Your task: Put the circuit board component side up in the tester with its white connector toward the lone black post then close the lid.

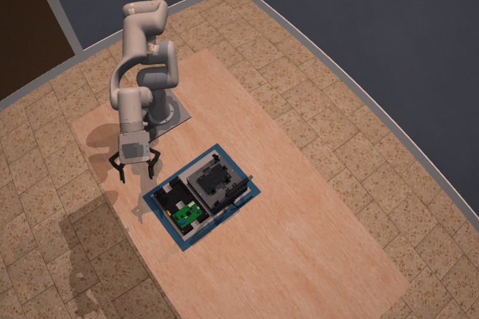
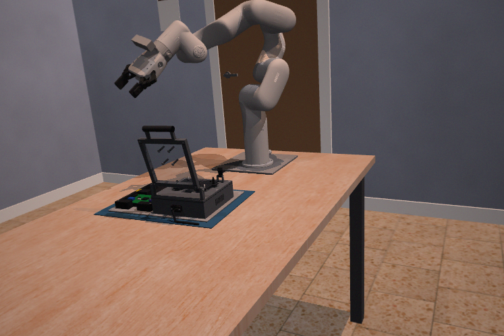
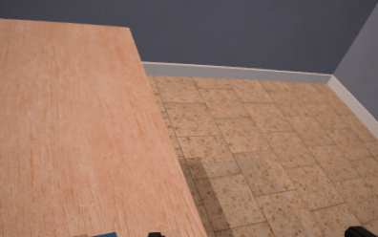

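My hand is 90 mm short of the green circuit board, 90 mm to the right of it and 340 mm above it. Round my hand: tester lid 160 mm ahead, 270 mm to the left, 170 mm below.
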